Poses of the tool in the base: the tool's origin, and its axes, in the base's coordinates. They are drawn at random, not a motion.
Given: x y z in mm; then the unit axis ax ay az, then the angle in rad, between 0 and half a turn.
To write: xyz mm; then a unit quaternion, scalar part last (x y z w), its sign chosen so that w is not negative. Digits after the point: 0 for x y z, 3 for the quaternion.
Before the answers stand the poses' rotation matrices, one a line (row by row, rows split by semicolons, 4 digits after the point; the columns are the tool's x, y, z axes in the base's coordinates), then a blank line. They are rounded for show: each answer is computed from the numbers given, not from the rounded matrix.
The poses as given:
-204 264 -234 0.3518 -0.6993 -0.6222 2.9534
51 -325 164 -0.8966 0.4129 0.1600 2.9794
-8 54 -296 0.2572 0.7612 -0.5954 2.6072
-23 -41 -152 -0.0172 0.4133 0.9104 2.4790
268 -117 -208 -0.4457 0.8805 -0.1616 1.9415
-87 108 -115 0.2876 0.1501 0.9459 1.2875
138 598 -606 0.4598 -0.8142 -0.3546 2.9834
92 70 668 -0.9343 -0.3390 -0.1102 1.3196
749 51 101 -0.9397 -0.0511 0.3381 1.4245
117 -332 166 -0.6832 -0.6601 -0.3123 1.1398
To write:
-0.7370 -0.3713 -0.5648; -0.6041 -0.0129 0.7968; -0.3031 0.9284 -0.2148
0.6104 -0.7614 -0.2184; -0.7097 -0.6481 0.2761; -0.3517 -0.0135 -0.9360
-0.7375 0.6675 0.1028; 0.0610 0.2174 -0.9742; -0.6726 -0.7122 -0.2011
-0.7879 -0.5728 0.2262; 0.5473 -0.4829 0.6835; -0.2823 0.6624 0.6940
-0.0917 -0.3840 0.9188; -0.6852 0.6938 0.2216; -0.7226 -0.6092 -0.3267
0.3391 -0.8771 0.3401; 0.9393 0.2958 -0.1738; 0.0519 0.3784 0.9242
-0.5674 -0.6881 -0.4523; -0.7999 0.3299 0.5013; -0.1958 0.6462 -0.7376
0.9045 0.3447 -0.2510; 0.1313 0.3349 0.9331; 0.4057 -0.8769 0.2577
0.9001 -0.2935 -0.3220; 0.3755 0.1480 0.9149; -0.2209 -0.9444 0.2434
0.6895 0.5463 -0.4755; -0.0212 0.6715 0.7407; 0.7239 -0.5007 0.4746

-204 264 -234 0.350 -0.696 -0.619 0.094
51 -325 164 -0.894 0.412 0.159 0.081
-8 54 -296 0.248 0.734 -0.574 0.264
-23 -41 -152 -0.016 0.391 0.861 0.325
268 -117 -208 -0.368 0.727 -0.133 0.565
-87 108 -115 0.173 0.090 0.568 0.800
138 598 -606 0.458 -0.812 -0.353 0.079
92 70 668 -0.573 -0.208 -0.068 0.790
749 51 101 -0.614 -0.033 0.221 0.757
117 -332 166 -0.369 -0.356 -0.168 0.842

